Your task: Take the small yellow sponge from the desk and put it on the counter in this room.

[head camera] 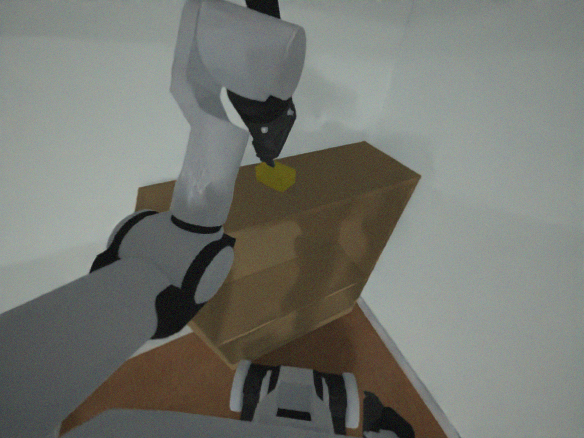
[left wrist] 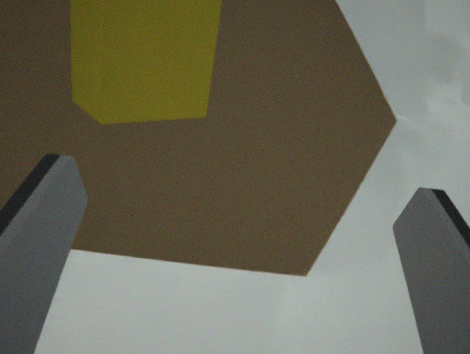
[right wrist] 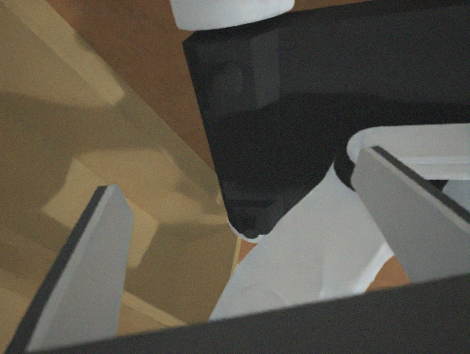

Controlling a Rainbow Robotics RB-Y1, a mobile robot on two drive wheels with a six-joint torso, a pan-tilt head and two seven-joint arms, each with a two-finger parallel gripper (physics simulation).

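Places are measured from the robot's base along level axes (x ahead, y left, z up), in millimetres.
Pixels of known places: left gripper, between the fingertips: [head camera: 280, 143] [left wrist: 246, 193]; right gripper, between the fingertips: [head camera: 366, 414] [right wrist: 243, 182].
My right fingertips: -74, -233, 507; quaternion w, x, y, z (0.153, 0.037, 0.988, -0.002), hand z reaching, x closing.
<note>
Behind a point stands the place of what it marks, as x, y, z.
The yellow sponge [head camera: 280, 178] {328, 80, 1105} [left wrist: 142, 60] {357, 92, 1106} lies on the brown wooden top [head camera: 355, 162] {519, -149, 1061} [left wrist: 280, 160] {459, -87, 1061} of a box-like piece of furniture. The frames do not show for certain whether this is the desk or the counter. My left gripper [head camera: 270, 161] [left wrist: 246, 193] {335, 78, 1197} is open and empty. In the head view its tips are at the sponge's upper edge; in the left wrist view the sponge lies beyond the tips, towards the upper left, partly cut off by the picture's edge. My right gripper [right wrist: 243, 182] {-74, -233, 508} is open and empty, low beside the furniture's front and my base.
The furniture's front [head camera: 320, 255] {565, -91, 453} faces my base [head camera: 296, 395], which stands on the brown floor [head camera: 165, 375] {4, 712, 1}. Pale walls [head camera: 500, 175] {378, -486, 1121} rise behind and at the picture's right. In the right wrist view, the black part of my base [right wrist: 300, 110] {-110, -94, 169} is close to the right fingers.
</note>
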